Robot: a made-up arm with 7 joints.
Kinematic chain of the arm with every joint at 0, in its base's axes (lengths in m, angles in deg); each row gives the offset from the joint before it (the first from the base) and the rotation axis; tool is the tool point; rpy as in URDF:
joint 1: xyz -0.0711 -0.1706 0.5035 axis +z
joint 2: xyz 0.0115 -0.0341 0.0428 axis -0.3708 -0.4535 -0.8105
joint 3: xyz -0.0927 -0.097 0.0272 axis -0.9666 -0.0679 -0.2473
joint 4: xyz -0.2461 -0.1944 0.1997 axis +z
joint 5: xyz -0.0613 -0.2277 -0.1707 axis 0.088 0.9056 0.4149
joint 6: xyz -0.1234 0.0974 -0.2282 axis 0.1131 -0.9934 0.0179
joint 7: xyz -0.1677 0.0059 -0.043 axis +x
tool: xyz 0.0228 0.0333 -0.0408 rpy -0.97 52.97 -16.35
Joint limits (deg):
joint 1: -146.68..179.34
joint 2: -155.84..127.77
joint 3: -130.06..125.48
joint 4: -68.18..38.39
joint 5: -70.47..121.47
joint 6: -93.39..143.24
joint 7: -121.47..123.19
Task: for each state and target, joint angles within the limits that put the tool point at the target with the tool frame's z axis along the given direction. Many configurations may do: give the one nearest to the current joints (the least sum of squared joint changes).
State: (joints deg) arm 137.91 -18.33 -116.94 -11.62 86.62 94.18 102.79
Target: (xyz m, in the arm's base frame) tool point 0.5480 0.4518 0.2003 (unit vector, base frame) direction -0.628 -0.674 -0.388
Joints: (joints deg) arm 174.87 -25.03 -79.92 -9.84 87.35 106.14 94.41
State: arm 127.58 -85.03 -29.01 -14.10 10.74 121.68 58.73
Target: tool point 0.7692 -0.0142 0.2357 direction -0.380 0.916 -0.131
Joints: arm 93.40 -85.64 -6.55 11.67 59.44 101.30 19.50
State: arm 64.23 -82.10 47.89 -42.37 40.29 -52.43 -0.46
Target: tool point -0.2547 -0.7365 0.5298 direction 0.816 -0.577 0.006
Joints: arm 20.22 -58.71 55.24 -61.10 8.08 -52.26 38.47
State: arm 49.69 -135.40 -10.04 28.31 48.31 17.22 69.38
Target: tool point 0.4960 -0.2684 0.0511 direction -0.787 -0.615 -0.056
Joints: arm 72.78 -144.09 -51.27 6.49 -7.59 0.34 83.32
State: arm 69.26 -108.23 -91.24 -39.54 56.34 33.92 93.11
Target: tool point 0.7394 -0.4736 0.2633 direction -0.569 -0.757 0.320
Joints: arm 63.18 -85.06 -81.88 -46.52 67.67 11.23 106.19
